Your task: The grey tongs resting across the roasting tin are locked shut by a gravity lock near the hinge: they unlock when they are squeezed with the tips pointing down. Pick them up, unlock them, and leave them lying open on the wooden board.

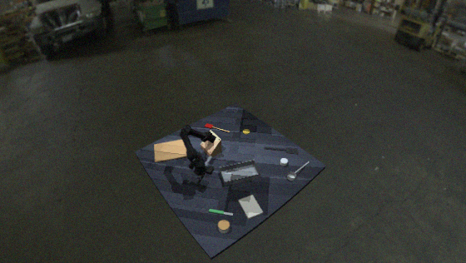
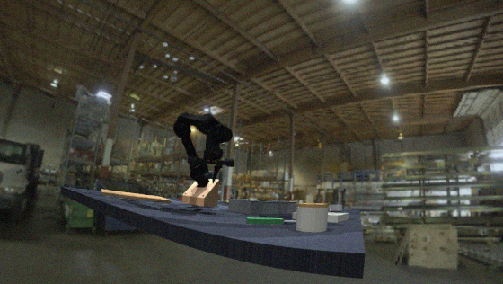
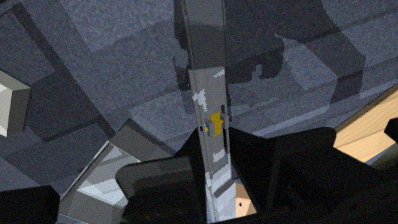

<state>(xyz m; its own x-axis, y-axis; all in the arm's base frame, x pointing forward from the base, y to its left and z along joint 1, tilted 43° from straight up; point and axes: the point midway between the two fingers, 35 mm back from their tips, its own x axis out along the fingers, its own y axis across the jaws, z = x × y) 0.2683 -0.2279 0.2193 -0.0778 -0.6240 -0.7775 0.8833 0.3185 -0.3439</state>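
My gripper tip is 500 mm past the wooden board, 110 mm above it and 10 mm to the right of it. From my gripper tip the other things lie so: yellow lock piece: 30 mm above, 20 mm to the right, 10 mm ahead; white block: 420 mm ahead, 110 mm to the left, 100 mm below; roasting tin: 280 mm to the left, 130 mm ahead, 90 mm below.
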